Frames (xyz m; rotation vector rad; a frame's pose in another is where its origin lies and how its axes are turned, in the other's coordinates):
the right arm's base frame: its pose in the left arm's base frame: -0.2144 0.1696 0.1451 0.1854 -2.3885 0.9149
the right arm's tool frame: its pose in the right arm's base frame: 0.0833 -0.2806 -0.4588 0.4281 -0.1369 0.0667
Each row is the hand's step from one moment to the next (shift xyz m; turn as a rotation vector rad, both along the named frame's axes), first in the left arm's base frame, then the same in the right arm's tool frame.
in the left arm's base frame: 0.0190 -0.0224 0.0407 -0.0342 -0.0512 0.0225
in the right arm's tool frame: 0.0008 -0.0502 0.0018 0.0405 -0.0259 0.0446
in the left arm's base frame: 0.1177 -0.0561 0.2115 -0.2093 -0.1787 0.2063
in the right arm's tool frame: -0.0126 -0.2432 -0.0491 0.2784 -0.1589 0.1246
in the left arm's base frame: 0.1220 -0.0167 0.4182 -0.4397 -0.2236 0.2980
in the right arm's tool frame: 0.0747 -0.3976 -0.1624 0.5256 -0.1602 0.1739
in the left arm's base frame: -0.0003 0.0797 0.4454 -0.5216 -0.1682 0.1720
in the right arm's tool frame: 0.1967 -0.3310 -0.2377 0.5437 -0.0015 0.1853
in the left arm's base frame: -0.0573 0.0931 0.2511 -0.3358 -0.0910 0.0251
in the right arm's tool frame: 0.1622 -0.1438 -0.1673 0.3123 0.0762 0.1353
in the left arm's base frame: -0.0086 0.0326 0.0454 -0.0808 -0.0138 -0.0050
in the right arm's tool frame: 0.0278 -0.0202 -0.0449 0.0703 0.0307 0.0293
